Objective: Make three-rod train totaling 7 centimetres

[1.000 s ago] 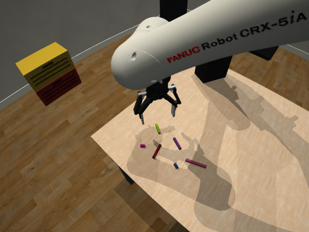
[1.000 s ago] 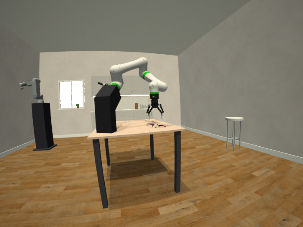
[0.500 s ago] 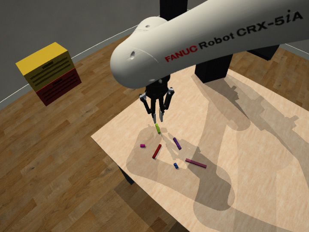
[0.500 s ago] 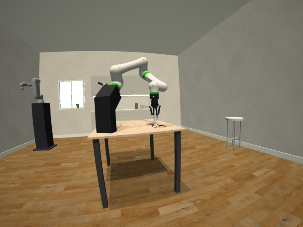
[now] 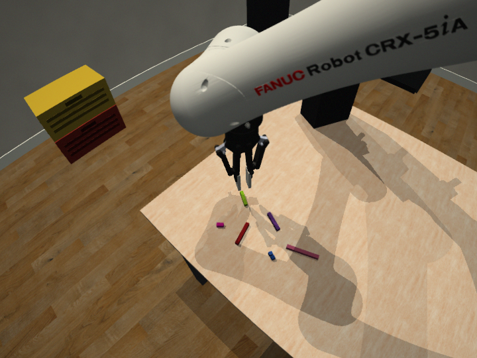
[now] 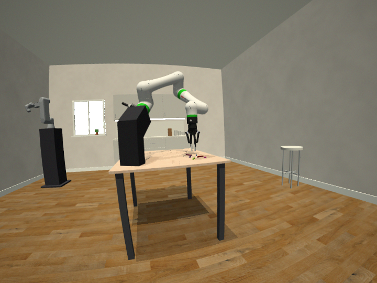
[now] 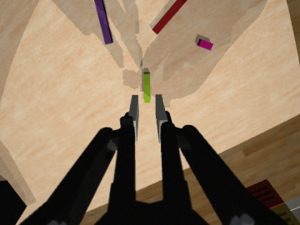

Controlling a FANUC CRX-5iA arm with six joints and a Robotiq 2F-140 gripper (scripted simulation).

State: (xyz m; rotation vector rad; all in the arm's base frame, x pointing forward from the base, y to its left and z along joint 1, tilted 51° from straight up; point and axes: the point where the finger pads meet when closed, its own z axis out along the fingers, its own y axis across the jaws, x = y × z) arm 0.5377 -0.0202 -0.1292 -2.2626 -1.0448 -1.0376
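My hand is 10 cm above the lime rod. The rest, counted from my hand: magenta rod 11 cm ahead, 10 cm below, 2 cm to the left; red rod 10 cm below, 9 cm ahead, 8 cm to the left; purple rod 12 cm to the left, 10 cm below.
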